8 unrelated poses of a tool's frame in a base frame.
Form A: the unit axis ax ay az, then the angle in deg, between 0 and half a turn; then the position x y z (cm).
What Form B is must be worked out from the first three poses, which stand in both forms.
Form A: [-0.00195 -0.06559 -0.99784 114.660 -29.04 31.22 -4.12]
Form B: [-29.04 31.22 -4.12 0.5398 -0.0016 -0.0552 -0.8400]
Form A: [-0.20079 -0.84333 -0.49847 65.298 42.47 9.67 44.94]
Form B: [42.47 9.67 44.94 0.8420 -0.1083 -0.4550 -0.2689]
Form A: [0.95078 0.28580 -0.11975 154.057 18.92 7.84 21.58]
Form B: [18.92 7.84 21.58 0.2245 0.9265 0.2785 -0.1167]
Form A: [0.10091 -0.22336 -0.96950 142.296 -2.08 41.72 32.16]
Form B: [-2.08 41.72 32.16 0.3231 0.0955 -0.2114 -0.9175]
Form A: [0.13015 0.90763 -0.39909 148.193 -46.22 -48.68 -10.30]
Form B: [-46.22 -48.68 -10.30 0.2740 0.1252 0.8729 -0.3838]
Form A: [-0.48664 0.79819 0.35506 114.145 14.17 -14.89 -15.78]
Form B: [14.17 -14.89 -15.78 0.5436 -0.4085 0.6700 0.2980]
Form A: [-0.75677 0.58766 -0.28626 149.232 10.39 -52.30 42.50]
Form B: [10.39 -52.30 42.50 0.2653 -0.7297 0.5666 -0.2760]
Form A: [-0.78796 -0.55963 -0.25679 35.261 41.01 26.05 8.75]
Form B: [41.01 26.05 8.75 0.9530 -0.2387 -0.1695 -0.0778]
